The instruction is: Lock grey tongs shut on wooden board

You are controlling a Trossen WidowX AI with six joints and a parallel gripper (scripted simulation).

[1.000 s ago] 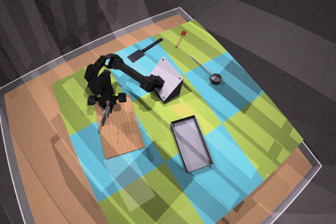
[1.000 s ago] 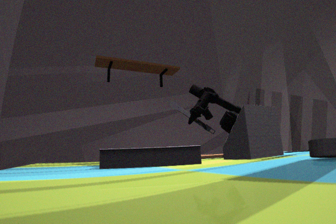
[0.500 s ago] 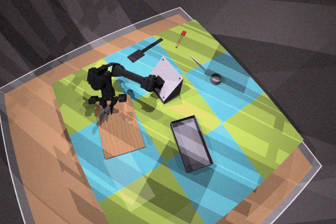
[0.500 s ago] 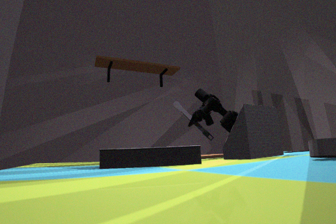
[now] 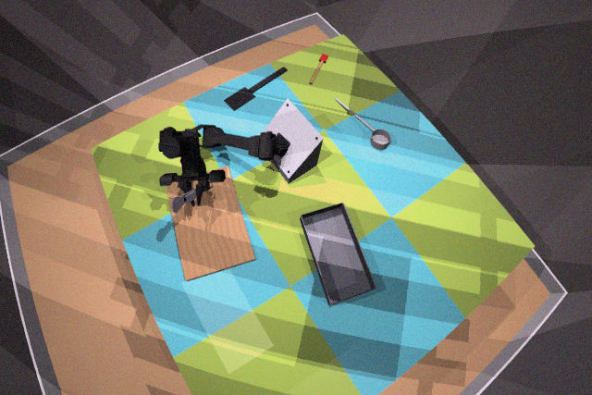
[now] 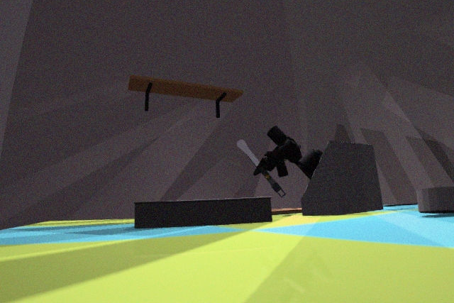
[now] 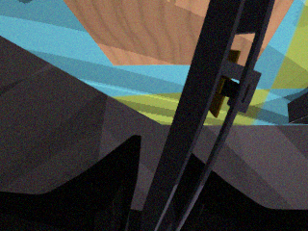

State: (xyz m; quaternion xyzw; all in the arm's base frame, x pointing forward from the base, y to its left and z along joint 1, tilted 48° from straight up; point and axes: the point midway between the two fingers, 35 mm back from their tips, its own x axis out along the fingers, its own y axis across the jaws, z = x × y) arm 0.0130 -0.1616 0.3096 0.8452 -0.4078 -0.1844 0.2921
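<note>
Now: the yellow lock piece 40 mm behind my gripper tip, 40 mm to the left of it and 10 mm below it. Round my gripper tip: wooden board: 150 mm below; then dark roasting tin: 370 mm ahead, 260 mm to the left, 130 mm below; then black spatula: 360 mm behind, 480 mm to the left, 160 mm below.
</note>
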